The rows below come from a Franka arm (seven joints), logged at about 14 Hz.
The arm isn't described. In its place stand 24 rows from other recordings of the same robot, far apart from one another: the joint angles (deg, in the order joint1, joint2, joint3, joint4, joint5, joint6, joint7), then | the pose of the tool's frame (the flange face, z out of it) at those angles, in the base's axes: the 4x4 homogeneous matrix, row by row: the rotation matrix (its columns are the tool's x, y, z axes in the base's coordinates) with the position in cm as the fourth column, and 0 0 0 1 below.
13.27 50.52 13.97 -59.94 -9.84 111.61 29.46 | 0.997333 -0.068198 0.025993 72.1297; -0.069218 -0.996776 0.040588 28.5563; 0.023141 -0.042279 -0.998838 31.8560; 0 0 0 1
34.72 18.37 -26.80 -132.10 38.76 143.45 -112.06 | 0.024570 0.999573 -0.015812 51.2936; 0.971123 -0.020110 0.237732 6.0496; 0.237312 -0.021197 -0.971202 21.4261; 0 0 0 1
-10.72 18.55 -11.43 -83.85 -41.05 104.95 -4.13 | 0.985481 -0.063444 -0.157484 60.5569; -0.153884 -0.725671 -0.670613 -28.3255; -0.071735 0.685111 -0.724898 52.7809; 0 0 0 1
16.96 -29.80 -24.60 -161.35 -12.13 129.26 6.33 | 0.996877 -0.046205 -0.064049 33.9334; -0.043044 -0.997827 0.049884 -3.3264; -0.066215 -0.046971 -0.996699 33.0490; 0 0 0 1
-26.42 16.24 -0.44 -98.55 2.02 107.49 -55.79 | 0.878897 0.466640 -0.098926 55.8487; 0.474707 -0.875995 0.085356 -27.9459; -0.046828 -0.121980 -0.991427 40.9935; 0 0 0 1
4.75 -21.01 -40.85 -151.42 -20.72 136.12 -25.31 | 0.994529 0.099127 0.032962 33.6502; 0.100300 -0.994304 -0.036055 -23.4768; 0.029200 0.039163 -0.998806 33.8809; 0 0 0 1
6.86 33.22 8.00 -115.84 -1.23 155.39 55.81 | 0.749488 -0.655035 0.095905 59.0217; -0.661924 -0.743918 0.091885 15.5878; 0.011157 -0.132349 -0.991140 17.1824; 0 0 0 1
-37.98 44.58 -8.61 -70.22 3.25 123.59 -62.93 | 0.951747 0.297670 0.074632 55.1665; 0.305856 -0.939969 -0.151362 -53.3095; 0.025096 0.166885 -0.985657 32.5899; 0 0 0 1
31.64 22.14 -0.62 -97.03 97.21 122.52 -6.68 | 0.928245 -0.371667 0.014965 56.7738; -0.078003 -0.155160 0.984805 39.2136; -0.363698 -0.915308 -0.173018 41.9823; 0 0 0 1
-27.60 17.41 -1.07 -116.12 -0.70 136.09 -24.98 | 0.997939 -0.055303 0.032551 52.7583; -0.054202 -0.997959 -0.033773 -28.8245; 0.034352 0.031939 -0.998899 30.2248; 0 0 0 1
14.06 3.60 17.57 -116.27 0.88 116.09 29.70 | 0.997138 0.026637 -0.070758 47.4568; 0.026340 -0.999640 -0.005128 29.1192; -0.070870 0.003249 -0.997480 41.2560; 0 0 0 1
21.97 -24.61 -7.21 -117.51 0.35 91.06 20.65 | 0.994564 -0.091694 -0.049341 40.5094; -0.089397 -0.994891 0.046908 9.7483; -0.053390 -0.042242 -0.997680 60.6263; 0 0 0 1
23.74 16.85 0.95 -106.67 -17.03 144.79 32.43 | 0.908957 0.069665 0.411028 59.5861; 0.072983 -0.997304 0.007636 27.6360; 0.410452 0.023057 -0.911591 40.0121; 0 0 0 1
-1.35 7.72 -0.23 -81.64 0.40 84.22 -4.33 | 0.994851 0.047791 -0.089378 58.5120; 0.048776 -0.998770 0.008873 -1.5165; -0.088844 -0.013187 -0.995958 60.7387; 0 0 0 1
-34.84 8.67 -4.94 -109.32 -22.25 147.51 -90.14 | 0.450051 0.855262 0.256868 49.4115; 0.822616 -0.285123 -0.491943 -39.9925; -0.347501 0.432703 -0.831872 47.4991; 0 0 0 1
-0.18 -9.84 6.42 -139.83 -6.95 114.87 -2.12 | 0.945234 0.218602 -0.242375 43.0114; 0.184714 -0.970501 -0.154948 3.9307; -0.269097 0.101692 -0.957729 34.8647; 0 0 0 1
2.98 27.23 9.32 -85.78 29.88 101.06 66.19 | 0.366248 -0.894506 -0.256360 65.1172; -0.734205 -0.447054 0.510966 16.9980; -0.571669 0.001080 -0.820484 39.6651; 0 0 0 1
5.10 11.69 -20.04 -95.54 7.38 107.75 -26.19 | 0.985507 0.165779 0.035971 60.8491; 0.164096 -0.985391 0.045570 -13.6611; 0.043000 -0.039007 -0.998313 49.1643; 0 0 0 1
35.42 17.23 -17.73 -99.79 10.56 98.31 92.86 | 0.191336 -0.929423 -0.315535 56.3161; -0.979711 -0.200377 -0.003863 21.1047; -0.059636 0.309872 -0.948906 38.7601; 0 0 0 1
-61.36 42.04 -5.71 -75.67 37.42 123.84 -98.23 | 0.849885 0.205359 0.485307 33.2556; 0.227691 -0.973643 0.013259 -67.7073; 0.475238 0.099231 -0.874243 31.7474; 0 0 0 1
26.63 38.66 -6.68 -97.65 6.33 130.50 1.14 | 0.958205 0.270795 -0.092269 62.0920; 0.269756 -0.962635 -0.023782 23.5442; -0.095262 -0.002102 -0.995450 19.4658; 0 0 0 1
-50.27 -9.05 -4.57 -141.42 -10.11 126.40 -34.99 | 0.960357 -0.227767 -0.160735 25.3263; -0.230110 -0.973156 0.004138 -36.9378; -0.157363 0.033012 -0.986989 34.4731; 0 0 0 1
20.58 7.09 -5.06 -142.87 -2.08 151.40 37.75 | 0.936854 -0.348205 0.032510 45.7816; -0.347699 -0.937387 -0.020277 12.7406; 0.037535 0.007693 -0.999266 24.0740; 0 0 0 1
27.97 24.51 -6.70 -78.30 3.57 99.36 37.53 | 0.957664 -0.281995 -0.057960 62.6437; -0.282965 -0.959087 -0.009108 26.4768; -0.053020 0.025123 -0.998277 47.0995; 0 0 0 1
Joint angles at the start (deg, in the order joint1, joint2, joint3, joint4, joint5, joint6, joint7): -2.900, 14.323, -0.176, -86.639, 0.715, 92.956, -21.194
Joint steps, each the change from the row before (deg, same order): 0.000, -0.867, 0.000, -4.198, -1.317, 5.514, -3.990; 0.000, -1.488, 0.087, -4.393, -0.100, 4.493, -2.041; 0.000, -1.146, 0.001, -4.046, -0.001, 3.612, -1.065; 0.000, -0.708, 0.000, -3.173, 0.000, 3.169, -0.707; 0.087, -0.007, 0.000, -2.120, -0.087, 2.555, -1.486; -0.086, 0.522, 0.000, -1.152, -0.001, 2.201, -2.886; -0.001, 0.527, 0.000, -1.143, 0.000, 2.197, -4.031; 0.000, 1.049, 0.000, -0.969, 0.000, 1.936, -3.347; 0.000, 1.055, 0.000, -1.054, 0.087, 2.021, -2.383; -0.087, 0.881, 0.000, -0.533, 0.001, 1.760, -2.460
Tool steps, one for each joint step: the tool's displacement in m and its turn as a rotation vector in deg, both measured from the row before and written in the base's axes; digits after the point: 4 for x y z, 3 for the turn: -0.0002, -0.0023, -0.0176, -0.917, -2.137, 4.245; -0.0056, 0.0011, -0.0138, 0.036, -1.568, 2.194; -0.0067, 0.0004, -0.0159, 0.051, -0.702, 1.106; -0.0050, 0.0003, -0.0140, 0.018, -0.697, 0.742; -0.0020, 0.0010, -0.0135, -0.021, -0.423, 1.637; 0.0010, -0.0009, -0.0116, 0.092, -0.495, 2.826; 0.0007, 0.0000, -0.0116, 0.100, -0.481, 4.055; 0.0012, 0.0000, -0.0160, 0.097, 0.119, 3.369; 0.0005, 0.0001, -0.0166, 0.153, 0.108, 2.360; 0.0016, -0.0010, -0.0109, 0.051, -0.322, 2.390
